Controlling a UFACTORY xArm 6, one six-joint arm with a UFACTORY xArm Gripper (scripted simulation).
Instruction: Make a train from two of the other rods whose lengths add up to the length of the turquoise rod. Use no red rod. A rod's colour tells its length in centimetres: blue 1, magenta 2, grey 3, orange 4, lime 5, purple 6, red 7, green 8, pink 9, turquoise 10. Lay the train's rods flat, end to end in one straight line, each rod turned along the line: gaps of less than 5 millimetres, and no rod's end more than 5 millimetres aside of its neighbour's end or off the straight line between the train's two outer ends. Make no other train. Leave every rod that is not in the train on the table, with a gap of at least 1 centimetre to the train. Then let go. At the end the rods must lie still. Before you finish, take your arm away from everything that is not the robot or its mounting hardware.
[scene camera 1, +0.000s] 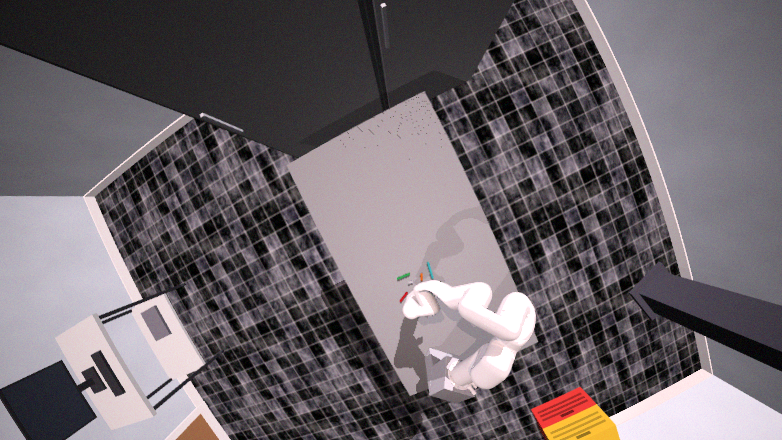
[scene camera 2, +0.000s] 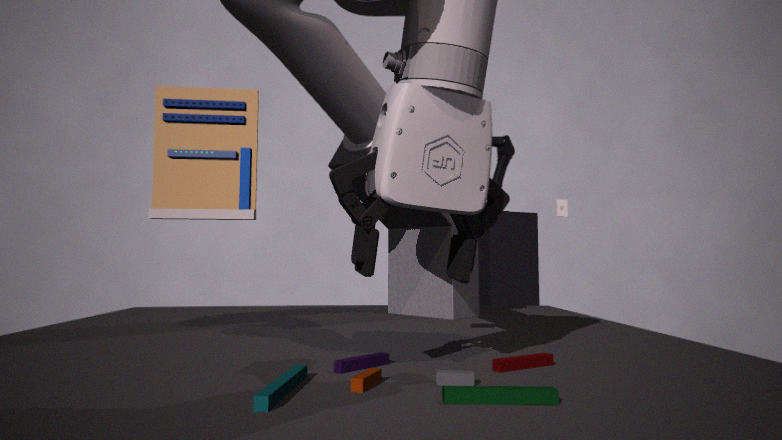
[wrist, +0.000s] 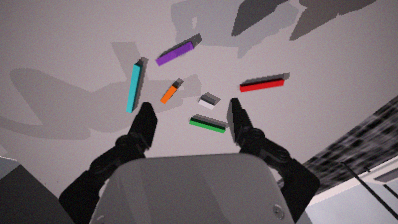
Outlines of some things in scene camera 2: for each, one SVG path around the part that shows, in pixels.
My gripper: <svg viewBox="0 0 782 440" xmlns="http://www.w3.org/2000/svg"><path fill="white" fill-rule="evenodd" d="M401 80L388 88L377 121L370 154L337 167L329 173L329 178L338 196L339 203L355 224L351 261L355 264L355 271L364 277L374 275L379 241L379 231L375 229L375 224L392 205L410 209L450 213L458 230L458 235L453 235L451 238L446 274L448 277L461 283L469 283L470 274L474 267L477 240L481 240L485 232L497 222L498 216L510 201L509 195L490 178L492 155L491 104L489 101L482 99L483 93L466 85L429 79ZM366 173L365 191L368 197L361 203L353 191L352 181L354 178Z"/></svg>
A red rod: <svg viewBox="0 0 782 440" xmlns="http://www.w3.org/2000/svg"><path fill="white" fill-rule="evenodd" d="M553 354L538 353L492 359L492 371L502 373L553 365Z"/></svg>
A green rod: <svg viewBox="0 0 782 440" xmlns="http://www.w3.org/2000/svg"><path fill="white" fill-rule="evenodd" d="M442 386L442 400L444 404L559 405L559 390L555 387Z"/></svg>
